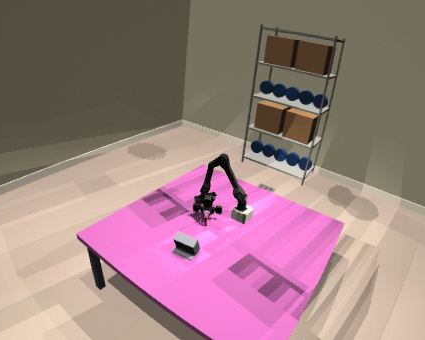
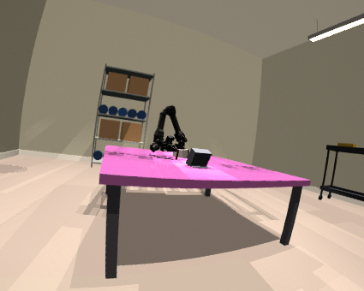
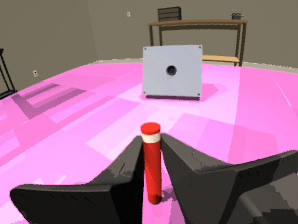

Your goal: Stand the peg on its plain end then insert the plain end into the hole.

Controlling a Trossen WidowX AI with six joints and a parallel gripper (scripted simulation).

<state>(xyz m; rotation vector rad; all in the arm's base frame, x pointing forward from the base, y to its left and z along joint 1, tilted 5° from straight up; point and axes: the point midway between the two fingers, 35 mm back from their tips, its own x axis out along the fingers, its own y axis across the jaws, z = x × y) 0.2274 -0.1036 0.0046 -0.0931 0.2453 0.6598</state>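
My gripper tip is now 1 cm above the red peg. Round my gripper tip: dark panel block: 24 cm ahead, 9 cm to the left, 2 cm below.
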